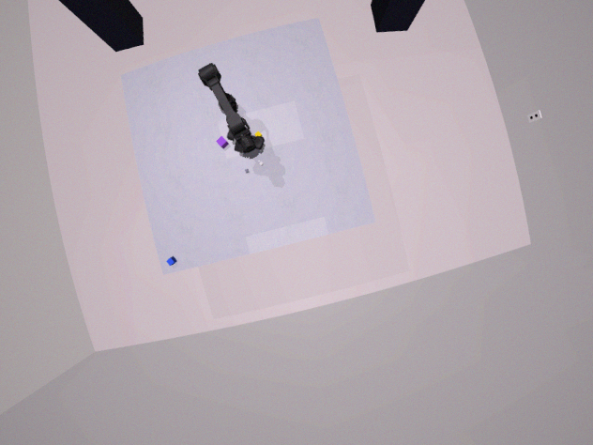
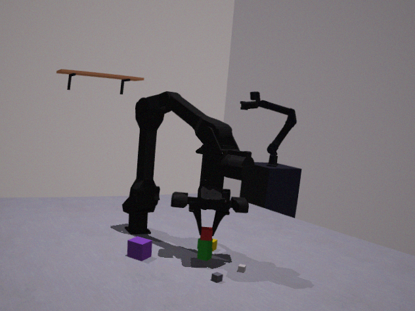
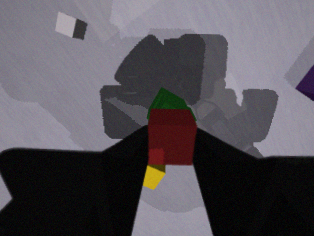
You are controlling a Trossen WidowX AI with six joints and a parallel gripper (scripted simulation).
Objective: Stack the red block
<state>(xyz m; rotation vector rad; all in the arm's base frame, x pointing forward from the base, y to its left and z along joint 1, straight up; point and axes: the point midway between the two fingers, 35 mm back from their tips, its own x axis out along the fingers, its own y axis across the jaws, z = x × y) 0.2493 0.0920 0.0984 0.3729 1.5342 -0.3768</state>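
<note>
My gripper tip is now right at the red block. The rest, counted from my gripper tip: white cube (110 mm ahead, 50 mm to the left, 60 mm below); then yellow block (60 mm behind, 50 mm to the left, 50 mm below); then grey cube (130 mm ahead, 40 mm to the right, 60 mm below).
</note>
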